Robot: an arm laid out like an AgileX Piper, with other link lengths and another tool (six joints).
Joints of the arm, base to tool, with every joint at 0 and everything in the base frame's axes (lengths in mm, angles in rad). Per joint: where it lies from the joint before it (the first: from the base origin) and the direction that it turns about. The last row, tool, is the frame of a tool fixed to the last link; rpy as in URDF.
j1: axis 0 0 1 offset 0.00 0.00 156.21
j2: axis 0 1 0 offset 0.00 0.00 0.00
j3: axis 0 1 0 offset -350.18 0.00 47.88
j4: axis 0.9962 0 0.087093 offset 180.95 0.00 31.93
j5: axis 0 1 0 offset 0.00 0.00 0.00
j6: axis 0.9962 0 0.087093 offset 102.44 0.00 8.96
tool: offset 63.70 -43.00 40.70 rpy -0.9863 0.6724 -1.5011
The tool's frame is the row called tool.
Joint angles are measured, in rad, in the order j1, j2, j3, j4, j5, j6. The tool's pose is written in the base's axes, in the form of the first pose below.
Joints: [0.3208 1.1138 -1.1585 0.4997 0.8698 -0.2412]
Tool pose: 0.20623 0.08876 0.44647; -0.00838 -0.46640 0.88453; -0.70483 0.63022 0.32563; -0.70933 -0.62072 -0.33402
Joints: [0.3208 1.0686 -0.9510 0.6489 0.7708 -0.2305]
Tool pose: 0.18790 0.08930 0.40244; -0.13931 -0.50155 0.85384; -0.60750 0.72421 0.32629; -0.78201 -0.47325 -0.40558
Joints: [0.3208 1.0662 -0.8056 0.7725 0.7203 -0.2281]
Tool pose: 0.17629 0.09111 0.36397; -0.27579 -0.52269 0.80668; -0.53292 0.78158 0.32422; -0.79996 -0.34048 -0.49411
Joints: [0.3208 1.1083 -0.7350 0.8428 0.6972 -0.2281]
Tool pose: 0.17661 0.09422 0.33753; -0.38109 -0.53053 0.75717; -0.49789 0.80784 0.31544; -0.77902 -0.25678 -0.57201
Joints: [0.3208 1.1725 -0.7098 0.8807 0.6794 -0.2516]
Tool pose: 0.18588 0.09819 0.32034; -0.43848 -0.53891 0.71924; -0.49716 0.81213 0.30542; -0.74871 -0.22366 -0.62403
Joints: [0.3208 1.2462 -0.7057 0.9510 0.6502 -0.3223]
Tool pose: 0.20217 0.10522 0.31007; -0.46127 -0.54281 0.70185; -0.49145 0.81490 0.30725; -0.73872 -0.20320 -0.64265
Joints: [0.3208 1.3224 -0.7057 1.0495 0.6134 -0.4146]
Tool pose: 0.22103 0.11265 0.30074; -0.47946 -0.53559 0.69516; -0.47363 0.82481 0.30881; -0.73878 -0.18118 -0.64914
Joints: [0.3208 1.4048 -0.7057 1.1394 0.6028 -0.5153]
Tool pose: 0.23729 0.12140 0.28691; -0.49646 -0.54922 0.67222; -0.47419 0.82023 0.31994; -0.72710 -0.15993 -0.66765
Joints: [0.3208 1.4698 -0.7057 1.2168 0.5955 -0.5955]
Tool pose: 0.24978 0.12788 0.27503; -0.51313 -0.55428 0.65534; -0.46926 0.82047 0.32652; -0.71868 -0.13997 -0.68111
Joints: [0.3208 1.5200 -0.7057 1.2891 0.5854 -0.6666]
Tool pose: 0.26035 0.13229 0.26588; -0.52523 -0.55069 0.64874; -0.45997 0.82513 0.32802; -0.71593 -0.12611 -0.68668
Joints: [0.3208 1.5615 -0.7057 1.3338 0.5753 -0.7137]
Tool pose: 0.26835 0.13451 0.25685; -0.53776 -0.54751 0.64113; -0.45877 0.82803 0.32232; -0.70735 -0.12079 -0.69647
